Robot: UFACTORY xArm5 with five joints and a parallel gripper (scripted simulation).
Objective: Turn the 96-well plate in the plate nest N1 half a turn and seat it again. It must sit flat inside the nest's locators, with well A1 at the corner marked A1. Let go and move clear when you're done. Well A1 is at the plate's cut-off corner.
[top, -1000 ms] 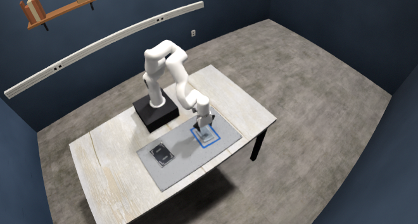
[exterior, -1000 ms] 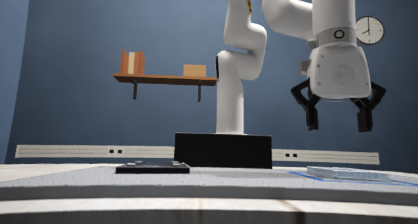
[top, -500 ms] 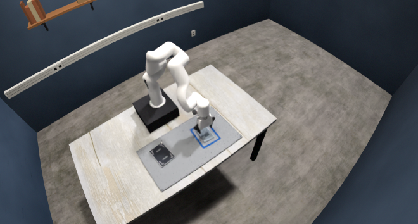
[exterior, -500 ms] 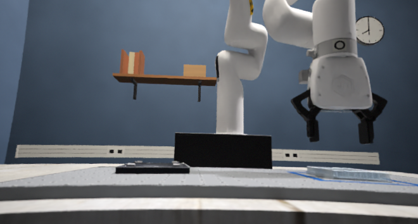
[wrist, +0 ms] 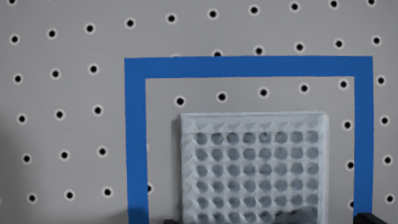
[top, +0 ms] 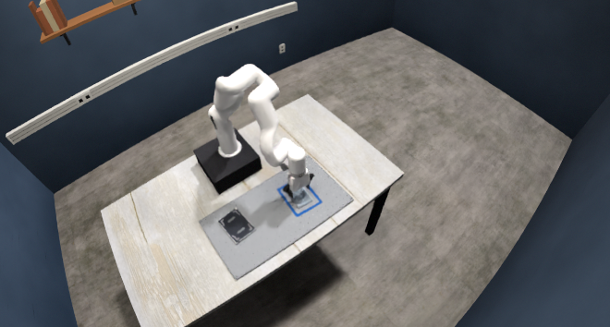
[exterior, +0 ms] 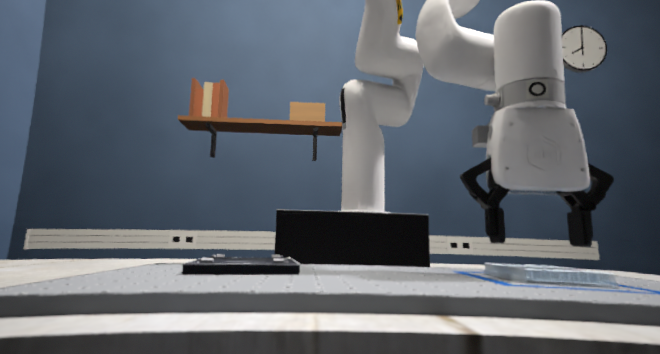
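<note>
Right now the 96-well plate is 40 mm below my hand. From my hand the other things lie so: black plate nest 340 mm to the right, 60 mm behind, 40 mm below.
</note>
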